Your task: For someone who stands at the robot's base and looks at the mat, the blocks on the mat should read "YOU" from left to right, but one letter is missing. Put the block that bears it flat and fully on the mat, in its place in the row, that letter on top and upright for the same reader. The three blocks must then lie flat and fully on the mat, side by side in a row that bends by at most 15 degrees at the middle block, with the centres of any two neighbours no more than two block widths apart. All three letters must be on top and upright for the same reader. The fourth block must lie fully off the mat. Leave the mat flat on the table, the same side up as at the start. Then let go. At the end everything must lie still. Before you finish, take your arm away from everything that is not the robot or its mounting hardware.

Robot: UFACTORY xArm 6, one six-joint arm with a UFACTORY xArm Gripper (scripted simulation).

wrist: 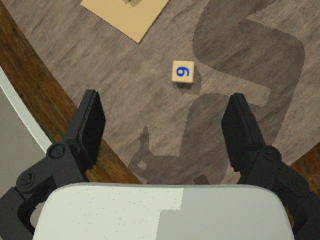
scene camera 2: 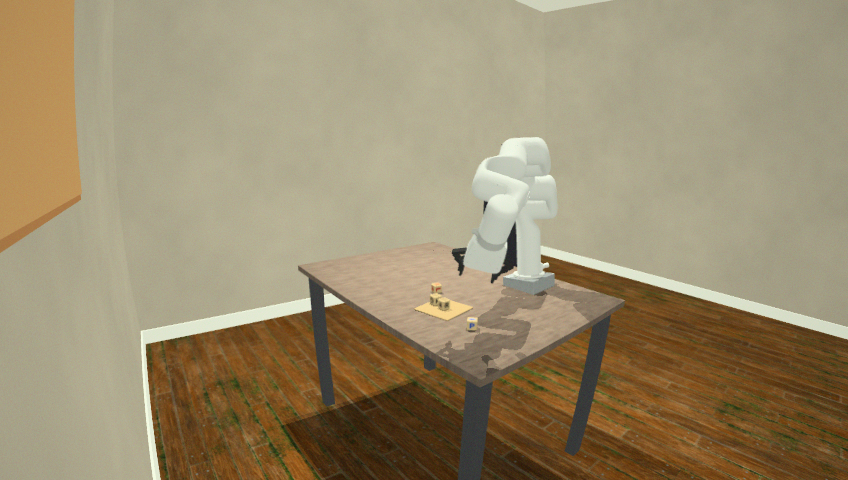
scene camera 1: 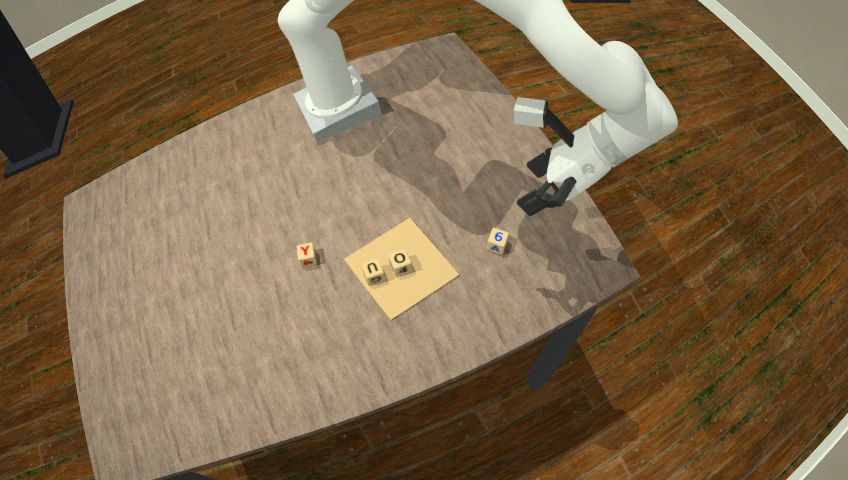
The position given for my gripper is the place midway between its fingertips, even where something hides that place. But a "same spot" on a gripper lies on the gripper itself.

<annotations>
my gripper: wrist 164, 106; scene camera 2; scene camera 1
same spot on my gripper: (scene camera 2: 457, 252) = (scene camera 1: 567, 196)
</annotations>
